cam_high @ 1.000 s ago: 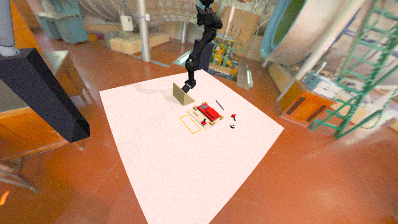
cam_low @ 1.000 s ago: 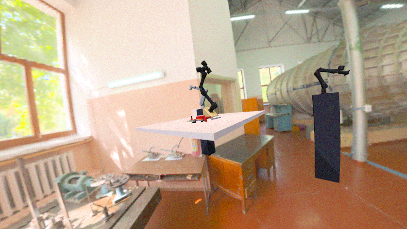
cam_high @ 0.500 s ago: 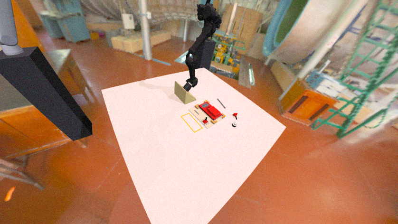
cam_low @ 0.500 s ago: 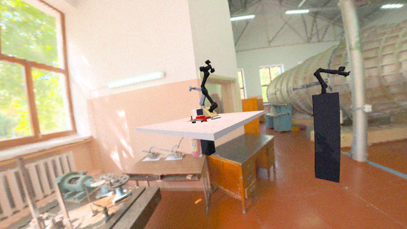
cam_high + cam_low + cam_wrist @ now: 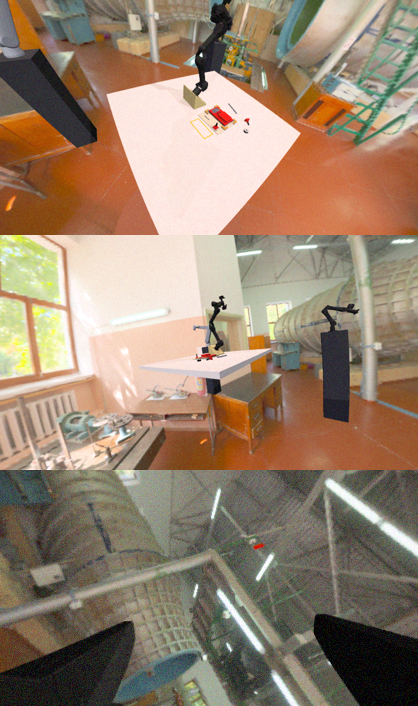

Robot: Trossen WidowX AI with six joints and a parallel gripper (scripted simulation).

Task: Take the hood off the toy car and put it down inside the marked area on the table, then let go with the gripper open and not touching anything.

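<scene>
My gripper tip is 71 cm above the red hood, 46 cm short of it and 6 cm to the left of it. The rest, counted from my gripper tip: thin grey rod (74 cm below, 38 cm ahead, 12 cm to the left); then white wheel (74 cm below, 65 cm ahead, 4 cm to the left).
</scene>
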